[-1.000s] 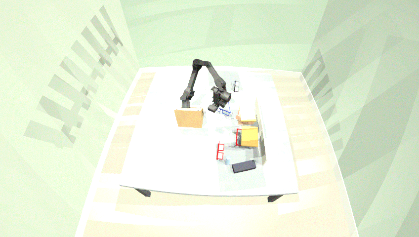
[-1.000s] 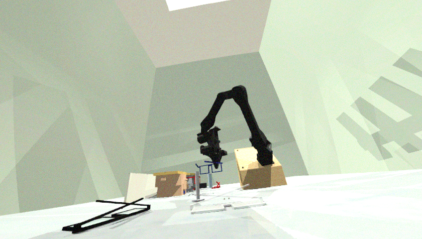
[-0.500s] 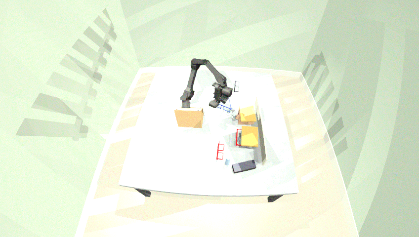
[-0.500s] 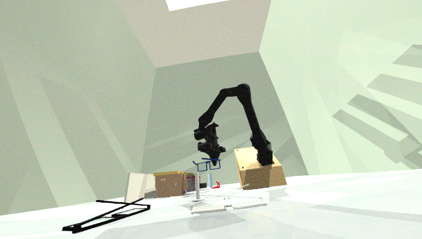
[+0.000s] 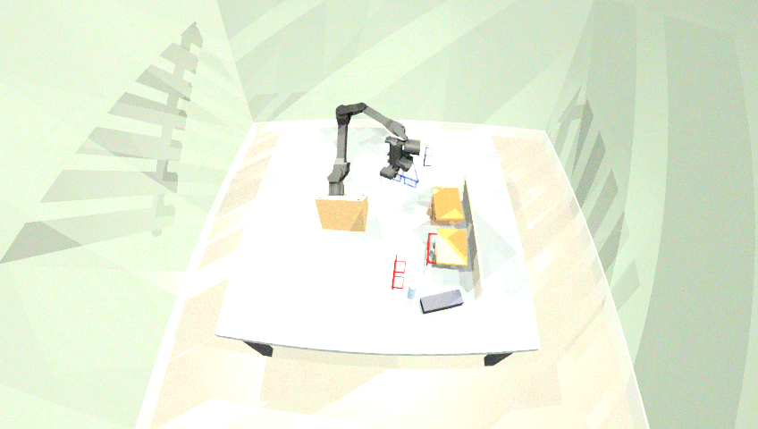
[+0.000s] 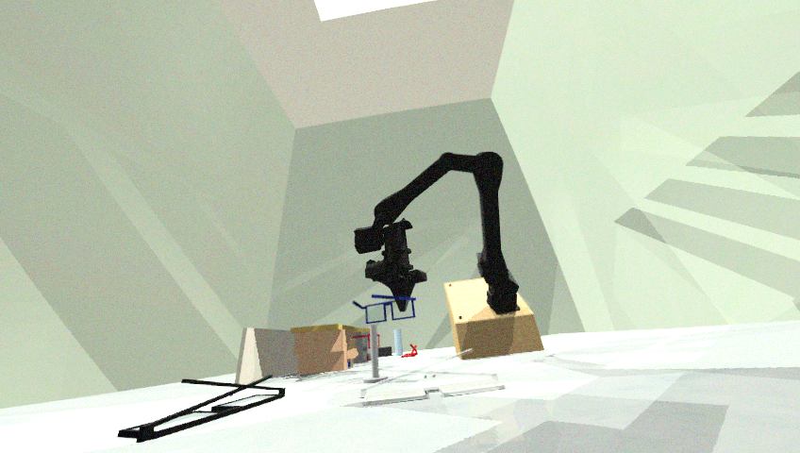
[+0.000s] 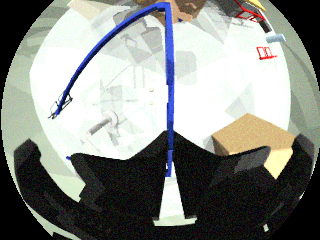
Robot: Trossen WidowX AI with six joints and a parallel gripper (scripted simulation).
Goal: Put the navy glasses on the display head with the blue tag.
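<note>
My gripper tip is now 120 mm to the right of the grey post, 90 mm above it and 50 mm short of it. Round my gripper tip: pale blue block 530 mm to the right, 70 mm below, 40 mm ahead; display head 200 mm ahead, 150 mm to the right, 60 mm below; tall panel 320 mm ahead, 270 mm to the right, 60 mm below.
</note>
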